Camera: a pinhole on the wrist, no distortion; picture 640 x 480 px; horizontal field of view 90.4 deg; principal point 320.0 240.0 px. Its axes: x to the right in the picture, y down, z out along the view. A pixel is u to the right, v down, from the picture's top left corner.
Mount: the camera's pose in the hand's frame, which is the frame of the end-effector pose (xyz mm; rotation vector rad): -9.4 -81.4 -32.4 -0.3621 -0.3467 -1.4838
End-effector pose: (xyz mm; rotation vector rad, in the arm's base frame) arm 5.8 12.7 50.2 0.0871 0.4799 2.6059
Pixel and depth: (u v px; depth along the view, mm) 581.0 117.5 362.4
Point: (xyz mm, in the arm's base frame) 273.8 247.1 384.5
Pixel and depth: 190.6 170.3 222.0
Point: 38.1 -54.3 205.1
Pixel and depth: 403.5 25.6 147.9
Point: 143.2 46.4 145.1
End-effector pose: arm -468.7 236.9 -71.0 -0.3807 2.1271 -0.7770
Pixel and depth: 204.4 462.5 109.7
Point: -471.8 190.6 -136.3
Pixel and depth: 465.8 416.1 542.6
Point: -217.6 -177.0 -484.5
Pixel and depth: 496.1 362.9 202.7
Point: -359.6 52.8 -151.8
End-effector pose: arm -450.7 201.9 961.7 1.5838 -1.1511 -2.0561
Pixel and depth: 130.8 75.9 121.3
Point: -473.8 249.9 1040.8
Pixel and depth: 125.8 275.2 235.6
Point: -592.9 147.2 1077.8
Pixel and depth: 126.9 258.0 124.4
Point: -499.4 199.1 1000.4
